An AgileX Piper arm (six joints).
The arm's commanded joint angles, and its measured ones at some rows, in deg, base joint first. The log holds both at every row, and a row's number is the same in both.
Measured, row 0: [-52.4 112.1 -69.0 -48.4 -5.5 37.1]
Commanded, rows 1 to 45: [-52.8 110.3 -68.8 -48.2 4.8 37.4]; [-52.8 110.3 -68.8 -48.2 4.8 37.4]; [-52.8 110.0 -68.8 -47.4 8.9 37.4]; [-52.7 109.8 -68.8 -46.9 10.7 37.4]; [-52.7 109.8 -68.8 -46.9 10.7 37.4]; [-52.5 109.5 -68.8 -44.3 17.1 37.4]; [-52.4 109.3 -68.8 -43.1 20.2 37.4]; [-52.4 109.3 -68.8 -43.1 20.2 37.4]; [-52.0 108.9 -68.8 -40.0 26.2 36.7]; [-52.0 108.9 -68.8 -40.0 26.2 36.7]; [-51.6 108.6 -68.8 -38.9 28.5 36.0]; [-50.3 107.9 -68.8 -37.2 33.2 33.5]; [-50.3 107.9 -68.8 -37.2 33.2 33.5]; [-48.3 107.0 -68.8 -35.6 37.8 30.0]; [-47.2 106.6 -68.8 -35.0 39.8 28.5]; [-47.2 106.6 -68.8 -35.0 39.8 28.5]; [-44.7 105.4 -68.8 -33.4 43.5 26.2]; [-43.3 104.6 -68.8 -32.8 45.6 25.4]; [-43.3 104.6 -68.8 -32.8 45.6 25.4]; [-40.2 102.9 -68.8 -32.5 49.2 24.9]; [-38.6 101.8 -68.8 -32.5 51.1 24.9]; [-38.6 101.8 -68.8 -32.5 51.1 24.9]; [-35.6 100.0 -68.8 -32.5 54.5 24.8]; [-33.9 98.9 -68.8 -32.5 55.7 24.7]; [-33.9 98.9 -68.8 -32.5 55.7 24.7]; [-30.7 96.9 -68.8 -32.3 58.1 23.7]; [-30.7 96.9 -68.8 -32.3 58.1 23.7]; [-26.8 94.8 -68.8 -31.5 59.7 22.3]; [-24.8 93.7 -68.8 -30.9 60.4 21.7]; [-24.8 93.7 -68.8 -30.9 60.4 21.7]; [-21.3 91.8 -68.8 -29.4 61.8 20.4]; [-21.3 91.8 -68.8 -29.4 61.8 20.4]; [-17.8 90.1 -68.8 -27.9 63.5 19.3]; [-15.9 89.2 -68.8 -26.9 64.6 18.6]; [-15.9 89.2 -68.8 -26.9 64.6 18.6]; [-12.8 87.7 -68.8 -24.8 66.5 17.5]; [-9.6 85.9 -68.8 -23.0 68.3 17.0]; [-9.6 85.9 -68.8 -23.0 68.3 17.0]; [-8.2 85.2 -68.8 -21.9 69.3 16.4]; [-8.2 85.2 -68.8 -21.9 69.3 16.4]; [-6.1 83.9 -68.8 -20.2 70.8 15.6]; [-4.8 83.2 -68.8 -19.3 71.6 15.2]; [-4.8 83.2 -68.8 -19.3 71.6 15.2]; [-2.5 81.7 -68.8 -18.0 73.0 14.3]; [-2.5 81.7 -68.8 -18.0 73.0 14.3]
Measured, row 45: [-5.2 83.8 -69.0 -19.9 69.2 15.9]
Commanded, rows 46 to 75: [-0.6 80.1 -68.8 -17.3 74.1 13.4]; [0.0 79.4 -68.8 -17.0 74.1 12.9]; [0.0 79.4 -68.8 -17.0 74.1 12.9]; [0.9 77.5 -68.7 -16.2 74.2 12.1]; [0.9 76.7 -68.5 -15.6 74.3 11.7]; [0.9 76.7 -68.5 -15.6 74.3 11.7]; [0.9 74.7 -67.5 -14.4 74.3 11.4]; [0.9 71.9 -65.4 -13.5 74.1 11.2]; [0.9 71.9 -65.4 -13.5 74.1 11.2]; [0.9 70.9 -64.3 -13.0 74.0 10.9]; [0.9 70.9 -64.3 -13.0 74.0 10.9]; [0.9 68.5 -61.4 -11.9 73.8 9.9]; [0.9 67.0 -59.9 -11.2 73.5 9.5]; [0.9 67.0 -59.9 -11.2 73.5 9.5]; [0.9 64.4 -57.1 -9.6 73.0 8.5]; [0.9 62.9 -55.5 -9.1 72.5 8.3]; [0.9 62.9 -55.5 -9.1 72.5 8.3]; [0.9 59.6 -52.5 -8.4 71.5 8.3]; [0.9 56.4 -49.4 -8.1 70.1 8.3]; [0.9 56.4 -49.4 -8.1 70.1 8.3]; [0.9 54.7 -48.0 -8.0 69.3 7.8]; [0.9 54.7 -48.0 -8.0 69.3 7.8]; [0.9 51.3 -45.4 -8.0 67.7 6.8]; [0.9 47.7 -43.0 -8.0 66.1 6.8]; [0.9 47.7 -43.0 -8.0 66.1 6.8]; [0.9 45.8 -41.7 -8.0 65.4 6.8]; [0.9 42.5 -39.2 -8.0 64.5 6.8]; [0.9 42.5 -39.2 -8.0 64.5 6.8]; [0.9 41.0 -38.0 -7.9 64.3 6.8]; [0.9 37.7 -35.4 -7.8 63.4 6.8]
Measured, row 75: [0.7 41.5 -38.5 -8.0 65.3 7.2]
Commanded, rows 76 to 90: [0.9 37.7 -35.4 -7.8 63.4 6.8]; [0.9 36.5 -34.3 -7.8 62.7 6.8]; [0.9 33.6 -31.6 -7.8 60.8 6.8]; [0.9 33.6 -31.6 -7.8 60.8 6.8]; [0.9 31.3 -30.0 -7.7 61.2 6.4]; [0.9 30.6 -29.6 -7.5 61.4 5.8]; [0.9 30.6 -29.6 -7.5 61.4 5.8]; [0.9 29.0 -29.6 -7.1 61.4 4.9]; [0.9 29.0 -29.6 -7.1 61.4 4.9]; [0.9 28.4 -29.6 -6.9 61.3 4.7]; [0.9 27.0 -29.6 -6.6 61.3 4.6]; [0.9 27.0 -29.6 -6.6 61.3 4.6]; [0.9 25.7 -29.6 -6.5 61.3 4.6]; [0.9 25.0 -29.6 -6.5 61.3 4.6]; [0.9 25.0 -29.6 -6.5 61.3 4.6]
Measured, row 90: [0.7 26.8 -30.0 -6.6 62.1 5.2]
